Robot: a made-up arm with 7 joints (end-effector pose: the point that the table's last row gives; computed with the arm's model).
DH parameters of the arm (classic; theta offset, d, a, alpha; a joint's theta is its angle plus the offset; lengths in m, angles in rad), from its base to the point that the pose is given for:
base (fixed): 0 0.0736 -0.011 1.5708
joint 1: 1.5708 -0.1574 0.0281 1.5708
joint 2: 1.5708 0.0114 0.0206 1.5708
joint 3: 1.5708 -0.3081 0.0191 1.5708
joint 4: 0 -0.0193 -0.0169 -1.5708
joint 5: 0 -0.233 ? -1.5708
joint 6: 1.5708 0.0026 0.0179 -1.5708
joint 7: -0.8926 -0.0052 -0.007 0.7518
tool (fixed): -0.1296 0 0 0
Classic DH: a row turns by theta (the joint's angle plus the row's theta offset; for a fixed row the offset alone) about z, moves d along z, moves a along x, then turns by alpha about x.
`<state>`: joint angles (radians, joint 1 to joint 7).
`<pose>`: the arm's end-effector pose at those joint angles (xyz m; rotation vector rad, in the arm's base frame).
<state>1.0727 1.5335 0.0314 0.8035 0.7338 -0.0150 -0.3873</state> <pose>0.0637 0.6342 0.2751 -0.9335 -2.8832 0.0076</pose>
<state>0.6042 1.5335 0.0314 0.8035 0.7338 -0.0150 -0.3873</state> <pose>0.1466 0.6342 0.2197 -0.8028 -2.4497 0.1985</pose>
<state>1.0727 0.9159 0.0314 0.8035 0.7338 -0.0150 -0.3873</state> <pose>0.3066 0.5476 0.1430 -1.7328 -2.5694 0.3920</pose>
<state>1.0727 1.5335 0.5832 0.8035 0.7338 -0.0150 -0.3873</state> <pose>-0.0482 0.6379 0.2775 0.8142 2.5902 0.2020</pose>
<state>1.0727 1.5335 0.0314 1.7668 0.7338 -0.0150 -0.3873</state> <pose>0.0831 0.4116 0.3322 -1.2782 -2.2273 -1.1635</pose>
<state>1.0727 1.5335 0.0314 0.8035 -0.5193 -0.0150 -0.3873</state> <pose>0.0923 0.6339 0.2597 0.2773 -2.0884 -0.1098</pose>
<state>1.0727 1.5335 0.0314 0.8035 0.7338 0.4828 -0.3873</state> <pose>0.0670 0.6388 0.2692 -0.9724 -2.6667 0.7064</pose>
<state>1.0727 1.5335 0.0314 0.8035 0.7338 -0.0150 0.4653</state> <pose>0.0589 0.6331 0.2720 -1.5088 -2.0037 -0.2695</pose>
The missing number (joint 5, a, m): 0.022
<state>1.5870 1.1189 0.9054 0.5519 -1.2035 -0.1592 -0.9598</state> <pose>0.1129 0.6693 0.1833 0.6965 -3.0083 0.3563</pose>
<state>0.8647 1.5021 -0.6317 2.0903 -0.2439 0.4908 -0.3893</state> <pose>0.2265 0.3303 0.1439 -0.4191 -1.5040 -0.9024</pose>
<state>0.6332 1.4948 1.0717 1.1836 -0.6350 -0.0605 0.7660</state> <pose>-0.0254 0.5654 0.3062 -0.3209 -1.7962 -0.0253</pose>
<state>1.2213 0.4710 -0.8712 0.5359 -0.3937 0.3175 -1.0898</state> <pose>0.4976 0.2806 0.0092 -0.2003 -1.9574 -0.4398</pose>
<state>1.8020 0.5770 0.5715 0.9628 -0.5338 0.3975 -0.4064</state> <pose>0.2297 0.4916 0.3321 1.0484 2.7526 -0.3806</pose>
